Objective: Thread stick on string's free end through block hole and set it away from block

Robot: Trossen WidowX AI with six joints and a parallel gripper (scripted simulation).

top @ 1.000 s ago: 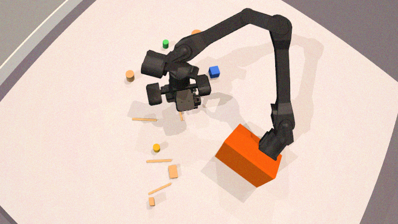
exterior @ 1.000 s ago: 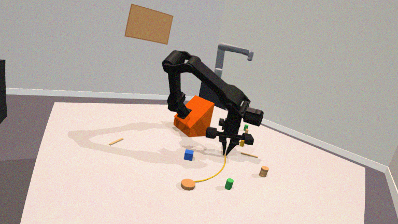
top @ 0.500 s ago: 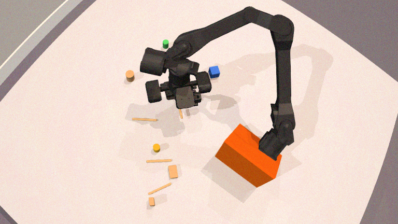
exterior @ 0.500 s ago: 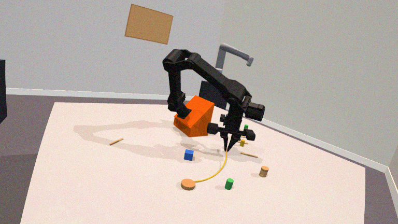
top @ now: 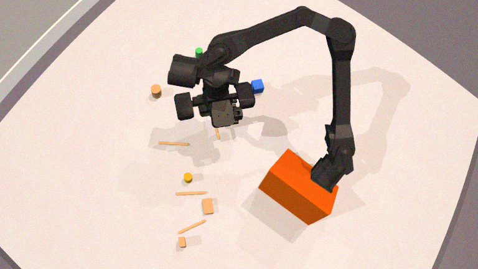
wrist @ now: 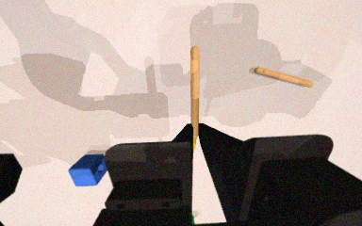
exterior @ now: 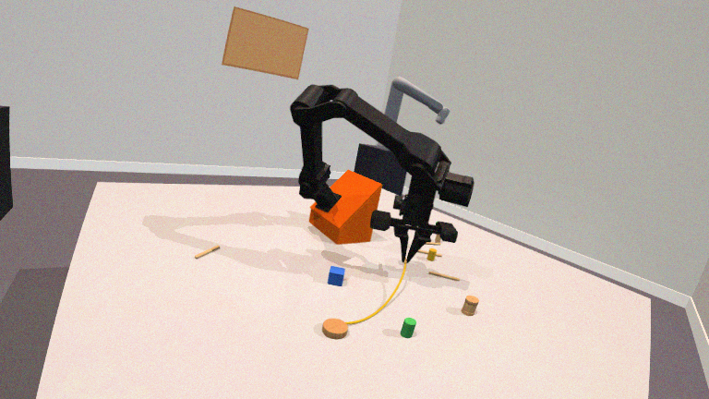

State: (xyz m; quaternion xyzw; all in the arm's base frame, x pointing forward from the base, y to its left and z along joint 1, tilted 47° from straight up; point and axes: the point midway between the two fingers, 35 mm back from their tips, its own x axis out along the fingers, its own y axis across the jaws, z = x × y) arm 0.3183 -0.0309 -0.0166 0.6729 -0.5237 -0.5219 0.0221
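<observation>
Right now my gripper tip is 17 cm short of the tan cylinder, 3 cm above it and 2 cm to the right of it. From my gripper tip the other things lie so: thin wooden stick: 1 cm to the left, 1 cm behind; then blue block: 15 cm to the right, 4 cm behind, 3 cm below; then yellow cylinder: 17 cm to the left, 4 cm behind, 3 cm below.
</observation>
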